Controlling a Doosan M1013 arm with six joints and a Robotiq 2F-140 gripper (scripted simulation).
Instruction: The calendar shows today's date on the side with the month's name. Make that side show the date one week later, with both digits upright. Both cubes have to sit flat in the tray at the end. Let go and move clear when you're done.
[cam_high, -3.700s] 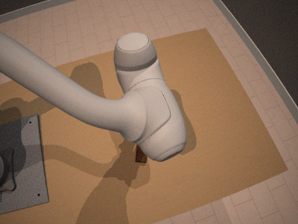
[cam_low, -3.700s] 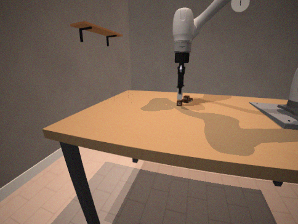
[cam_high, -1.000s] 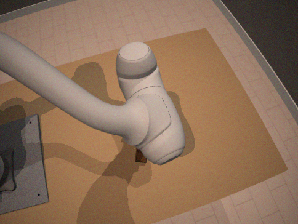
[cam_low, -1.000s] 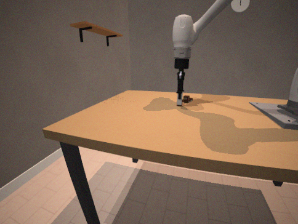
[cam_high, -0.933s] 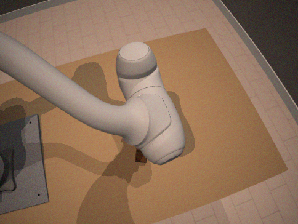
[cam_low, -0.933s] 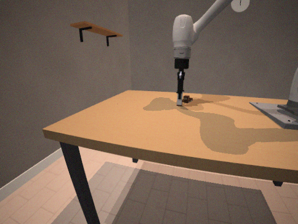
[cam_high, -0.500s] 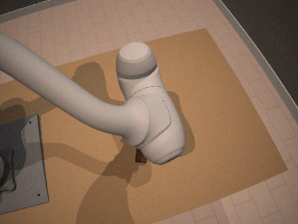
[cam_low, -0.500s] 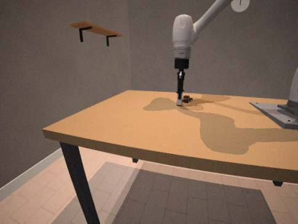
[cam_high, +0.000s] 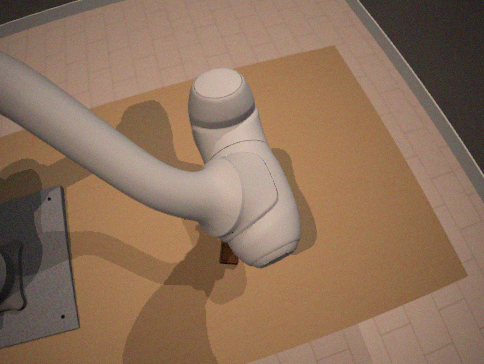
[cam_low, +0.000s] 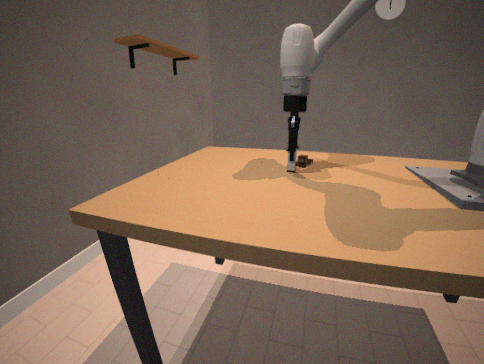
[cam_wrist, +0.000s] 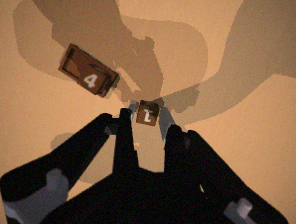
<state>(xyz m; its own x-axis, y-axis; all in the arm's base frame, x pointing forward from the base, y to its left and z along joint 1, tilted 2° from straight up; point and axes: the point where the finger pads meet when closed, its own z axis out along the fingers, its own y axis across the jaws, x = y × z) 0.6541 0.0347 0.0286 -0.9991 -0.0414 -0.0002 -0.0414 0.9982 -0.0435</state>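
Now: hand 30 mm above the cube. The rest, counted from my hand: tray (100 mm to the right, 40 mm behind, 30 mm below).
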